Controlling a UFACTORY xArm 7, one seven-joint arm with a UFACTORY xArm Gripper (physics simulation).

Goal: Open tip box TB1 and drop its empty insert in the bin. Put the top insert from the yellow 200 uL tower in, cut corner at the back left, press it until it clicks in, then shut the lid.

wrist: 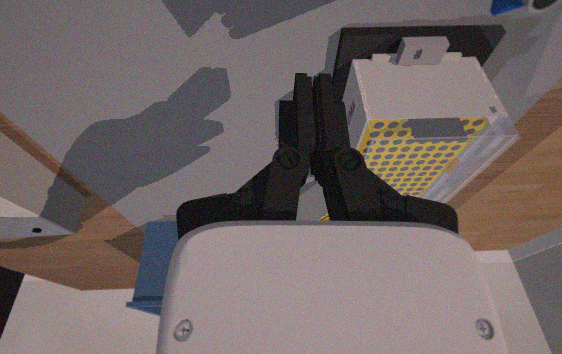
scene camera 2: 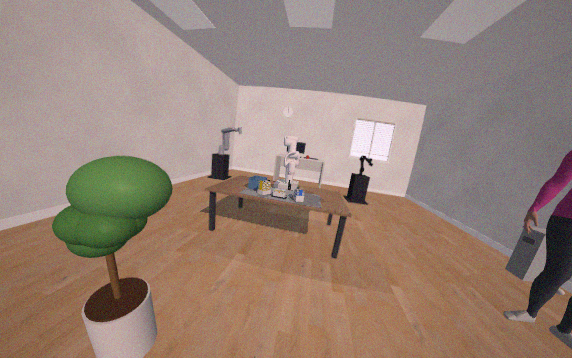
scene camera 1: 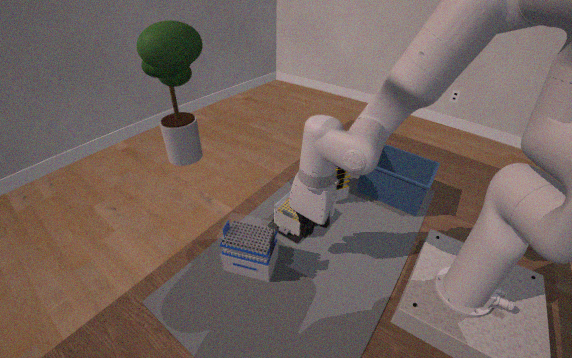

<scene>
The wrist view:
blue-trimmed tip tower: on a grey mat
blue bin
tip box TB1
grey mat
</scene>
